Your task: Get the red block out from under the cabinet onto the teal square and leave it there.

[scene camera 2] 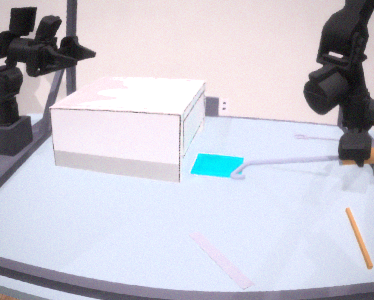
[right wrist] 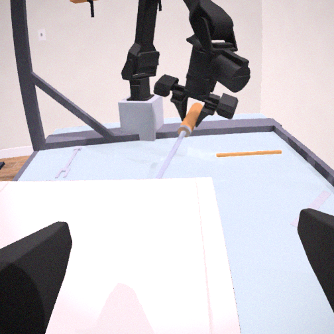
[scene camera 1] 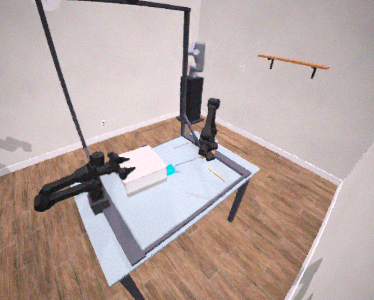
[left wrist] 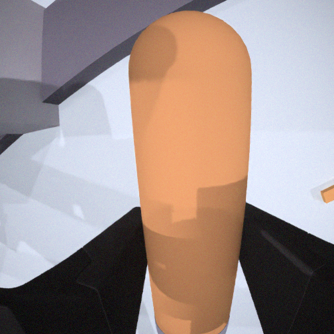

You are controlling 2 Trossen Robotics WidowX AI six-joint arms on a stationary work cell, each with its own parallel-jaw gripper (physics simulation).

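Places are measured from the left arm's base along level axes (x ahead, y left, z up), in metres.
Where they show: left gripper, fingertip midpoint: [scene camera 2: 361, 161] [scene camera 1: 207, 155]; right gripper, fingertip midpoint: [scene camera 2: 86, 58] [scene camera 1: 132, 162]; right arm's base, origin of the base link: [scene camera 2: 6, 121] [scene camera 1: 97, 196].
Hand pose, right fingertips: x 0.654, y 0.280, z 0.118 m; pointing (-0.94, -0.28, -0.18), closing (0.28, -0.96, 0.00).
Note:
Things, the pixels of their top centre, and the offset from my right fingertips. "spot": a spot on its surface instead.
- white cabinet, middle of its top: [scene camera 2: 132, 90] [scene camera 1: 138, 161] dx -0.032, dy -0.121, dz -0.096 m
- teal square, surface spot: [scene camera 2: 212, 164] [scene camera 1: 166, 170] spot: dx -0.227, dy -0.121, dz -0.231 m
- tool's grey shaft, surface spot: [scene camera 2: 290, 161] spot: dx -0.393, dy -0.130, dz -0.193 m
- orange stick, middle of its top: [scene camera 2: 358, 233] [scene camera 1: 216, 174] dx -0.566, dy +0.036, dz -0.225 m
- pale pink strip, middle of its top: [scene camera 2: 219, 258] [scene camera 1: 197, 195] dx -0.357, dy +0.165, dz -0.230 m
- pale wrench, middle of its top: [scene camera 2: 322, 136] dx -0.443, dy -0.407, dz -0.223 m
The red block does not show in any view. A white cabinet [scene camera 1: 145, 167] [scene camera 2: 115, 130] [right wrist: 150, 225] stands on the table. The teal square [scene camera 1: 170, 170] [scene camera 2: 212, 164] lies beside its right side in scene camera 2. My left gripper [scene camera 1: 208, 156] [scene camera 2: 356, 157] [right wrist: 189, 123] is shut on the orange handle [left wrist: 190, 125] of a hook tool. The tool's grey shaft [scene camera 2: 290, 161] [right wrist: 171, 155] reaches toward the square, its bent end at the square's near right corner in scene camera 2. My right gripper [scene camera 1: 131, 165] [scene camera 2: 86, 58] [right wrist: 186, 229] is open and empty, above the cabinet.
An orange stick [scene camera 1: 216, 175] [scene camera 2: 359, 237] [left wrist: 328, 194] [right wrist: 249, 153] and a pale pink strip [scene camera 1: 196, 194] [scene camera 2: 221, 260] [right wrist: 312, 207] lie on the table. A pale wrench [scene camera 2: 315, 137] [right wrist: 68, 162] lies toward the back in scene camera 2. Dark frame beams edge the table.

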